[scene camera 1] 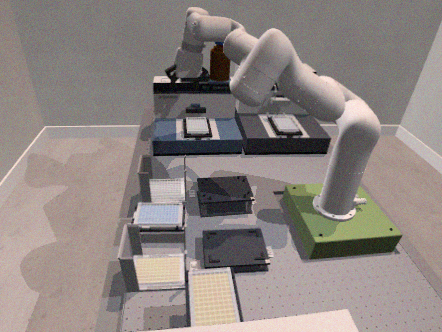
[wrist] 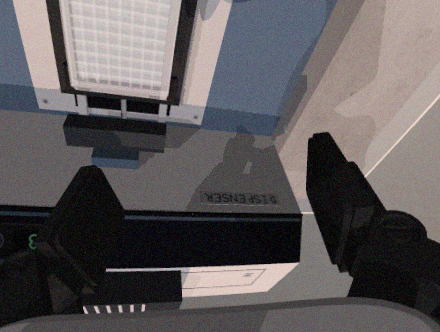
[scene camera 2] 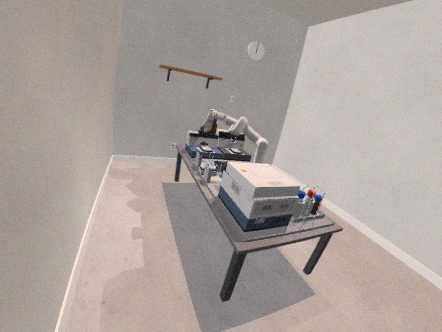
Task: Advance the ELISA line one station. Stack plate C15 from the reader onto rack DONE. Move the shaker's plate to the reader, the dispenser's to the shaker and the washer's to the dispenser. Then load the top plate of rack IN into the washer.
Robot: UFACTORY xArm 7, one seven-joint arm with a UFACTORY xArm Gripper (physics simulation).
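Places are measured from the arm's base along level axes (x left, y back, z up), in centimetres.
Pixels of known places: gripper, fingertip midpoint: (scene camera 1: 183,90) (wrist: 206,176) (scene camera 2: 203,135); arm's base, link origin: (scene camera 1: 333,207).
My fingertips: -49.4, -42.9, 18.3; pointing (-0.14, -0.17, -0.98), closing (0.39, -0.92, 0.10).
Observation:
For each thing: its middle in the pictures, then the offset to it from my fingertips, as dx, dy, dz. "pt": a spot on its surface instead.
- dispenser, body centre: (wrist: 99,208) (scene camera 1: 196,91) (scene camera 2: 205,136) -7.2, +5.4, -3.0
- dark-based instrument, surface spot: (scene camera 1: 315,143) pt +11.2, +53.5, -18.3
- blue plate, body centre: (scene camera 1: 159,214) +48.7, -8.9, -17.3
- blue reader, body centre: (scene camera 2: 256,192) +107.5, +1.7, -10.0
- brown bottle, surface spot: (scene camera 1: 220,64) pt -12.6, +15.7, +6.7
My gripper (scene camera 1: 188,79) (wrist: 206,176) is open and empty, high at the front of the dispenser (scene camera 1: 165,142) (wrist: 250,65), which is labelled in the wrist view. A clear plate (scene camera 1: 197,126) (wrist: 120,45) sits in the dispenser's dark nest. Another clear plate (scene camera 1: 286,123) sits on the dark-based instrument (scene camera 1: 315,143) beside it. A blue plate (scene camera 1: 159,214) lies between two grey racks. The rear rack (scene camera 1: 144,186) holds a clear plate (scene camera 1: 167,190); the front rack (scene camera 1: 133,241) holds a yellow plate (scene camera 1: 160,270). Another yellow plate (scene camera 1: 212,297) lies before the white and blue reader (scene camera 2: 265,181). Plate codes are unreadable.
Two black platforms (scene camera 1: 225,189) (scene camera 1: 235,246) stand right of the racks. A brown bottle (scene camera 1: 220,64) stands on top of the dispenser, right of the gripper. The arm's green base (scene camera 1: 345,232) is at the right. Capped bottles (scene camera 2: 310,200) stand beside the reader.

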